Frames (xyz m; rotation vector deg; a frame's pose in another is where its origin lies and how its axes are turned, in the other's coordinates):
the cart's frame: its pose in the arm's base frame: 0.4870 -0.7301 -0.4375 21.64 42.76 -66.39
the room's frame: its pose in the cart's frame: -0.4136 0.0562 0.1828 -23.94 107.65 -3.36
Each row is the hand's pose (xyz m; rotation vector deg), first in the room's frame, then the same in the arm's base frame.
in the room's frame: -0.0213 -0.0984 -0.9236 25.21 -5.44 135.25
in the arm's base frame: 0.2542 -0.2937 0.8322 163.04 -8.61 -8.53
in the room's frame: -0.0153 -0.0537 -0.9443 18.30 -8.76 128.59
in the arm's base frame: 0.2783 -0.2521 0.8447 158.00 1.75 -5.29
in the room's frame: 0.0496 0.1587 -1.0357 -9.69 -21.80 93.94
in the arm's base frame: 0.3709 -0.0338 0.8827 127.22 43.71 7.10
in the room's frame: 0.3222 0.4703 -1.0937 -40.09 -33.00 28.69
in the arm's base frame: 0.4085 0.3736 0.7969 61.44 92.39 17.72
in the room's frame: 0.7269 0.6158 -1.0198 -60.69 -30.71 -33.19
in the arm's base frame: 0.2687 0.7064 0.5517 -7.91 114.13 28.00
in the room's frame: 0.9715 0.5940 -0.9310 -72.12 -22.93 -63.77
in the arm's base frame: 0.1140 0.8175 0.3731 -44.65 115.91 38.09
